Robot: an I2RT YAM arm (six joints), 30 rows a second.
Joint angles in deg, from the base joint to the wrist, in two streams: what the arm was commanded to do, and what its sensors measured. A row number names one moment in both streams.
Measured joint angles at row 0:
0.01 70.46 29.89 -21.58 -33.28 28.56
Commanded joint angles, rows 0 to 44:
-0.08 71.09 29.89 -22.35 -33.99 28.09
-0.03 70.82 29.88 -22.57 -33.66 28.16
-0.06 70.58 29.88 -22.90 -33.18 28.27
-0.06 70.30 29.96 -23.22 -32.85 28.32
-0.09 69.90 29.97 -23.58 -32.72 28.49
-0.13 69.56 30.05 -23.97 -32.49 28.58
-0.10 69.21 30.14 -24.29 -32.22 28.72
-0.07 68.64 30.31 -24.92 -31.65 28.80
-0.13 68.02 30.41 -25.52 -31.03 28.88
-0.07 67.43 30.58 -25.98 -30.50 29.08
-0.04 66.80 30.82 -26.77 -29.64 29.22
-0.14 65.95 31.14 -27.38 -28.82 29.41
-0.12 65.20 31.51 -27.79 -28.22 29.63
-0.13 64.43 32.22 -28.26 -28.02 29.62
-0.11 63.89 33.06 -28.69 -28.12 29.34
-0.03 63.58 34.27 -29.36 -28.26 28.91
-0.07 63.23 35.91 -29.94 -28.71 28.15
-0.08 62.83 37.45 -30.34 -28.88 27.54
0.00 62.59 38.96 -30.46 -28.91 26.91
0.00 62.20 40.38 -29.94 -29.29 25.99
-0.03 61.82 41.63 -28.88 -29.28 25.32
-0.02 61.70 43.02 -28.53 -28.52 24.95
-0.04 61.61 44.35 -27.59 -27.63 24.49
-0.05 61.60 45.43 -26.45 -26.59 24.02
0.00 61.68 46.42 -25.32 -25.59 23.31
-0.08 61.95 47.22 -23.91 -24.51 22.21
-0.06 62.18 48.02 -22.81 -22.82 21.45
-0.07 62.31 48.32 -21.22 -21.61 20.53
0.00 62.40 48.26 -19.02 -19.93 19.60
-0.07 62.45 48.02 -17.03 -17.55 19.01
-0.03 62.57 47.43 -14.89 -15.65 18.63
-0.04 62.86 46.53 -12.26 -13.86 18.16
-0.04 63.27 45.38 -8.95 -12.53 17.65
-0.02 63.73 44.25 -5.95 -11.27 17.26
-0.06 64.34 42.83 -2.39 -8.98 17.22
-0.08 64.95 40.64 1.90 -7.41 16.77
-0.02 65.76 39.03 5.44 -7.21 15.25
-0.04 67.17 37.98 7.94 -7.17 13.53
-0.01 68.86 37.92 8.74 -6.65 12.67
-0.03 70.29 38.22 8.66 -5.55 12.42
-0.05 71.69 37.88 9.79 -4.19 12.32
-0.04 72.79 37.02 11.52 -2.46 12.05
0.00 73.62 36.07 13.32 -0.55 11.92
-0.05 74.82 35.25 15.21 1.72 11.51
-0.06 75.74 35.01 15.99 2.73 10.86
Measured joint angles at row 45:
0.01 74.08 36.42 8.45 -3.88 13.69
